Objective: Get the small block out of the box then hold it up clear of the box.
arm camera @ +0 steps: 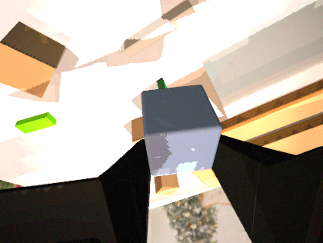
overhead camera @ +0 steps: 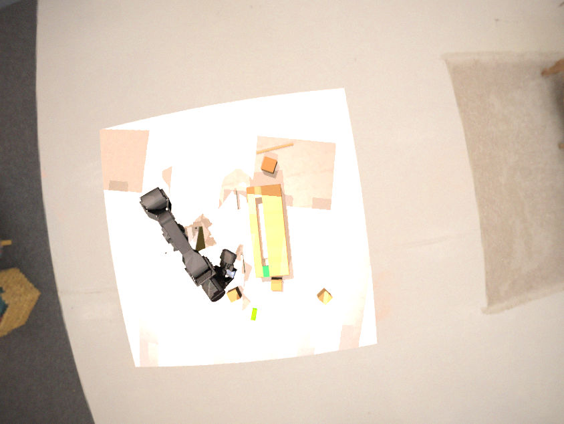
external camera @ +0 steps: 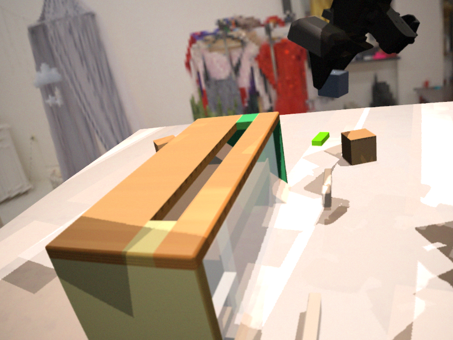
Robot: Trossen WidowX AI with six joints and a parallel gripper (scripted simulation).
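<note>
Right now the small block is 10 mm to the left of my gripper tip and 10 mm behind it. The rest, counted from my gripper tip: box 140 mm to the left, 130 mm ahead, 110 mm below.
</note>
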